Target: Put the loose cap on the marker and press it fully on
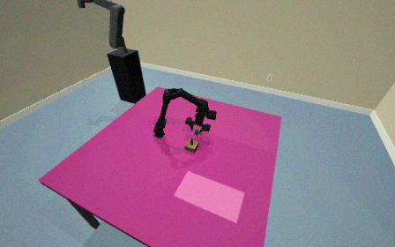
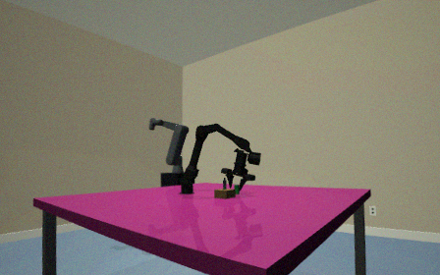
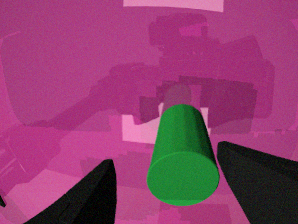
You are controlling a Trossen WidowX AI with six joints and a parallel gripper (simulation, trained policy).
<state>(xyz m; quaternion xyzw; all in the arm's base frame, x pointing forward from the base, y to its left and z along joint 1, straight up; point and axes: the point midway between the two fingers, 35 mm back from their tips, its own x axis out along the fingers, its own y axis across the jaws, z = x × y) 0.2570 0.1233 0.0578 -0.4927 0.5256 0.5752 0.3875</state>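
Right now the holder block is 14 cm to the right of my gripper tip and 4 cm ahead of it. The rest, counted from my gripper tip: green cap (1 cm to the left, 1 cm ahead).
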